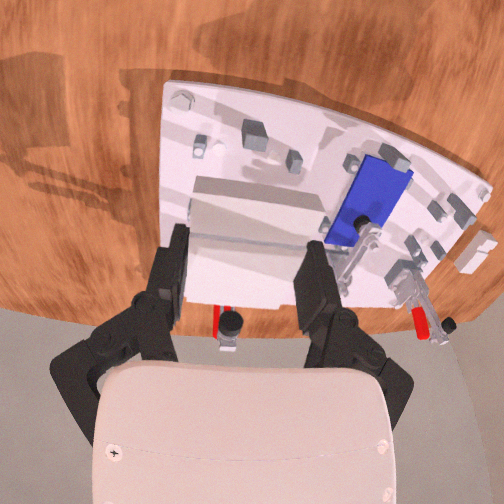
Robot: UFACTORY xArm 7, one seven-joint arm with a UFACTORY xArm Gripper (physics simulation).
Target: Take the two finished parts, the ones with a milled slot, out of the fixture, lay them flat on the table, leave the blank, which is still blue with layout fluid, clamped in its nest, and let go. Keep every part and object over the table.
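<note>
My gripper (244,267) is shut on a pale finished part (252,240), with one black finger on each side of it. The part has a grey milled slot across its far face and hangs above the white fixture plate (300,150). The blue blank (371,200) sits in its nest at the right of the plate, with a toggle clamp (361,245) pressing on its near end. A second pale slotted part (476,251) lies on the wooden table just off the plate's right edge.
Grey locator blocks (254,134) and pins stand on the plate. Two red-handled toggle clamps sit at the plate's near edge, one in the middle (223,320) and one at the right (422,320). The table's near edge (75,312) runs just below them, with grey floor beyond.
</note>
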